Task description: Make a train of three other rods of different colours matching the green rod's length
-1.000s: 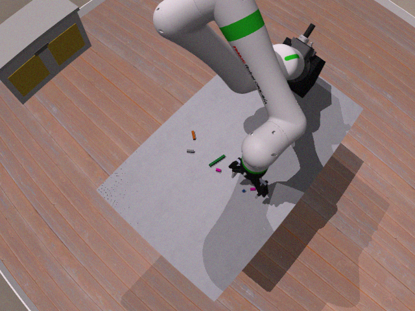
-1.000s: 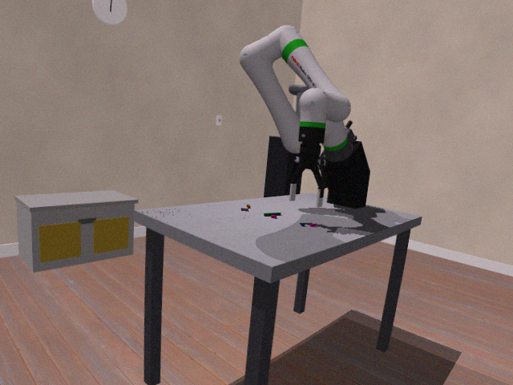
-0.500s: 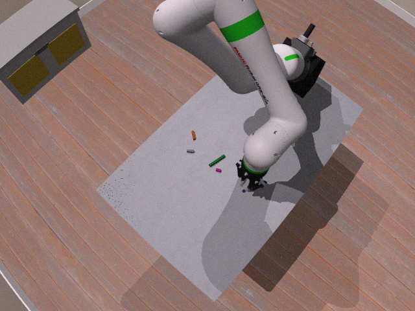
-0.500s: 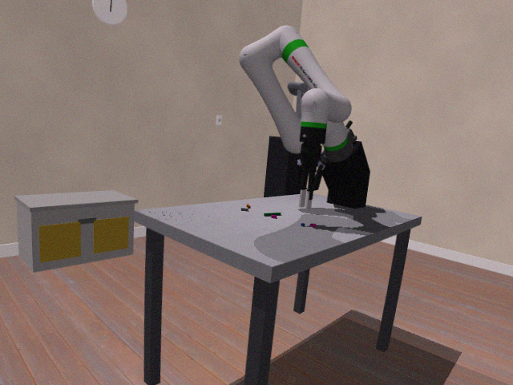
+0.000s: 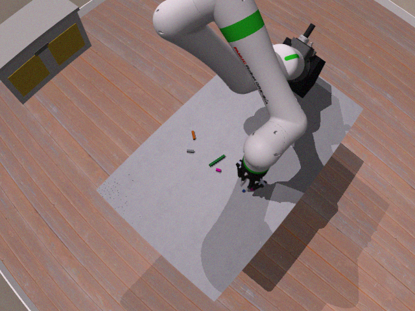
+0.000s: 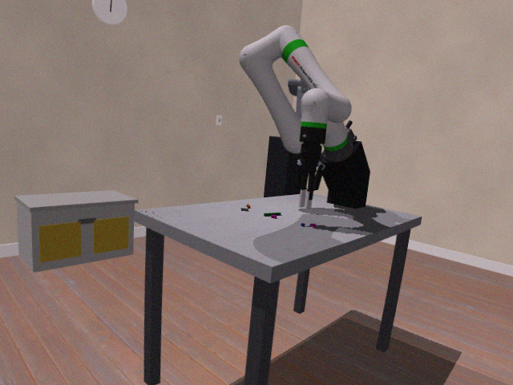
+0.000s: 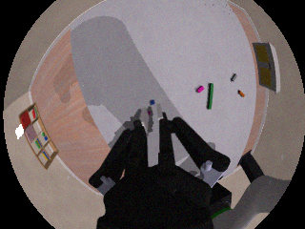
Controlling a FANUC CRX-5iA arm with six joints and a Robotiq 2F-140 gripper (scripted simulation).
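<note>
Now: the small blue rod 10 cm below my hand. Round my hand: orange rod 5 cm behind, 33 cm to the right, 10 cm below; grey rod 2 cm ahead, 29 cm to the right, 10 cm below; green rod 3 cm behind, 17 cm to the right, 10 cm below.
</note>
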